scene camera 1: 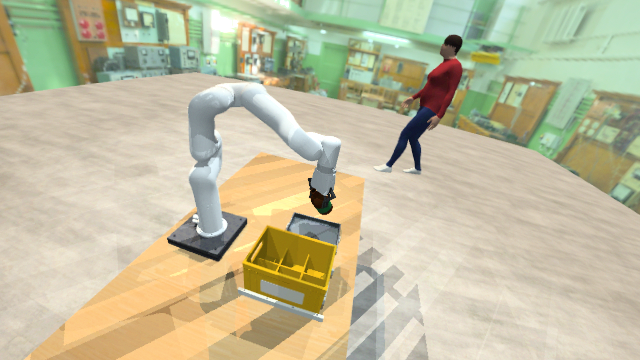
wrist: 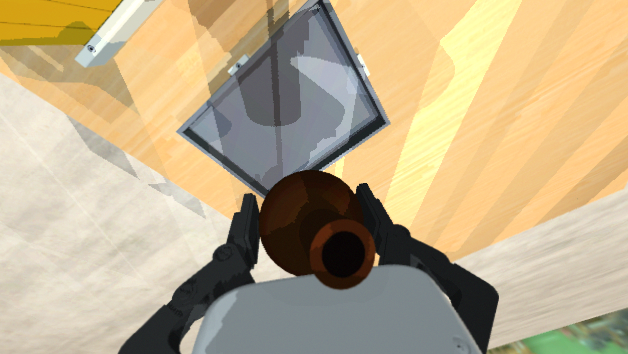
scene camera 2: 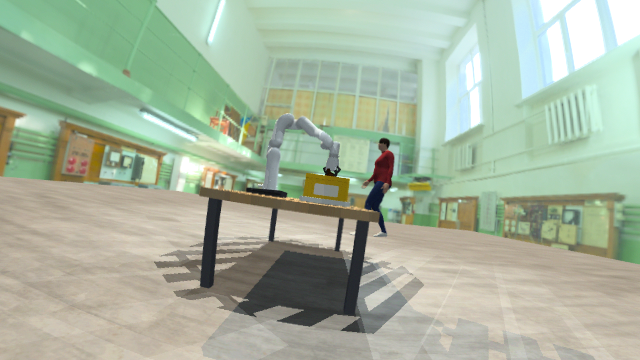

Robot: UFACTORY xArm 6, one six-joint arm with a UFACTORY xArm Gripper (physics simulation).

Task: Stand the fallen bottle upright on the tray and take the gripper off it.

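Places are measured from the arm's base along level axes (x ahead, y right, z down), in millimetres.
Pixels of known places: gripper, fingertip midpoint: [scene camera 1: 317,202] [wrist: 307,201]; arm's base, origin of the base link: [scene camera 1: 212,227] [scene camera 2: 269,190].
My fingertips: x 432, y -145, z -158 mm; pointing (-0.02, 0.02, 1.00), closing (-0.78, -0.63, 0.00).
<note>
For each thing: its top centre in the pictures, then the offset to it from my fingertips.
- yellow crate, middle of its top: [scene camera 1: 293,253] [scene camera 2: 328,177] dx -38, dy +290, dz +19 mm
- white rail, middle of its top: [scene camera 1: 279,302] [scene camera 2: 324,199] dx -47, dy +389, dz +165 mm
The brown bottle [scene camera 1: 324,208] [wrist: 295,225] with a green lower part is off the tray, in the air. Its green end points down and its open mouth points up toward the wrist camera; it looks somewhat tilted in scene camera 1. My gripper [scene camera 1: 320,196] [scene camera 2: 331,171] [wrist: 307,201] is shut on the bottle, with one finger on each side of its brown body. The grey tray [scene camera 1: 330,233] [wrist: 320,90] lies on the table below, its near corner partly hidden by the bottle in the wrist view. The bottle's green part is hidden in the wrist view.
A yellow crate [scene camera 1: 252,277] [scene camera 2: 308,192] [wrist: 50,22] with dividers stands beside the tray on the wooden table [scene camera 1: 150,300] [scene camera 2: 290,204]. A white rail [scene camera 1: 280,303] runs along the crate's foot. A person in a red top [scene camera 1: 442,85] [scene camera 2: 384,167] stands beyond the table.
</note>
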